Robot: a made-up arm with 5 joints.
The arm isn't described. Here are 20 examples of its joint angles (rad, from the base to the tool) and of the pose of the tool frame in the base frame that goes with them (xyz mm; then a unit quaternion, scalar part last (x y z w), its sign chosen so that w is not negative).
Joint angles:
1: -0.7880 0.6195 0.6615 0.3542 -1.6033
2: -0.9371 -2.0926 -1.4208 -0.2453 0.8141
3: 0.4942 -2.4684 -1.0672 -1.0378 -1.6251
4: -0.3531 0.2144 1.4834 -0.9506 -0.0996
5: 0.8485 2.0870 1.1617 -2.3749 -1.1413
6: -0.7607 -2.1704 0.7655 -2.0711 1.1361
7: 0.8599 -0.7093 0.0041 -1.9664 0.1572
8: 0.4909 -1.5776 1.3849 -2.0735 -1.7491
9: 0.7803 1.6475 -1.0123 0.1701 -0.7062
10: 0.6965 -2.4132 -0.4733 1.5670 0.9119
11: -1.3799 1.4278 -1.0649 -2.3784 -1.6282
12: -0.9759 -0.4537 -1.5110 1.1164 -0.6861
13: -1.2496 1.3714 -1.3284 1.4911 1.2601
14: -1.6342 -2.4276 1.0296 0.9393 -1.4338
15: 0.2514 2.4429 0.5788 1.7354 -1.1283
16: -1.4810 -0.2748 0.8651 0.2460 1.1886
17: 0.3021 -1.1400 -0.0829 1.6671 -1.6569
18: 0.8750 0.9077 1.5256 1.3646 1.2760
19: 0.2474 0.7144 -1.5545 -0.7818 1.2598
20: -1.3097 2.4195 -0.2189 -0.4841 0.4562
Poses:
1: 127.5 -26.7 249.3 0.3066 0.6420 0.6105 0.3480
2: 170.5 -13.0 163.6 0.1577 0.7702 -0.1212 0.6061
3: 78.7 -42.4 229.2 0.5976 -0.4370 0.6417 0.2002
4: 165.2 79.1 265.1 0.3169 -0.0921 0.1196 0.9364
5: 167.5 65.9 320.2 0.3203 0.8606 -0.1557 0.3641
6: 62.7 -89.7 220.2 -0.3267 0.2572 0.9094 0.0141
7: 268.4 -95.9 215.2 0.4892 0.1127 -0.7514 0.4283
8: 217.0 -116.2 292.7 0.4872 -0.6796 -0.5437 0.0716
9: 140.8 -49.8 188.0 -0.7509 -0.1100 0.2336 0.6079
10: 144.4 -85.2 176.6 -0.5939 -0.4776 0.5864 0.2743
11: 261.1 42.2 171.9 -0.6690 -0.5541 0.4925 0.0536
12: 245.5 20.0 172.0 0.2096 0.6312 -0.6765 0.3161
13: 159.0 21.6 96.4 -0.6184 0.6969 -0.0662 0.3570
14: 142.8 41.1 149.0 0.3152 -0.7500 0.2567 0.5217
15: 162.5 38.7 189.1 0.0253 -0.0369 -0.4773 0.8776
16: 144.8 18.8 168.8 -0.3152 -0.8650 0.3516 0.1695
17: 120.1 -70.5 185.9 0.2197 0.2364 0.6730 0.6655
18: 205.5 -38.2 224.5 -0.8072 0.2952 -0.4926 0.1363
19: 182.4 -32.1 192.9 0.8484 0.0357 -0.4323 0.3033
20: 143.7 19.9 210.3 0.4480 0.4058 0.5627 0.5639
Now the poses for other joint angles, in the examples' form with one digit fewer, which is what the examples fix.
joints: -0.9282 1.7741 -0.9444 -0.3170 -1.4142
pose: 212 -17 180 -0.588 -0.687 -0.208 0.373
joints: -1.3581 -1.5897 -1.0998 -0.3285 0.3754
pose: 175 -11 141 0.006 0.781 -0.355 0.514
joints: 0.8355 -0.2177 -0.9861 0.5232 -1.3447
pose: 122 -41 194 -0.818 0.259 -0.504 0.096
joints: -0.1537 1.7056 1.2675 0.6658 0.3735
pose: 161 -38 253 -0.396 -0.231 -0.878 0.140
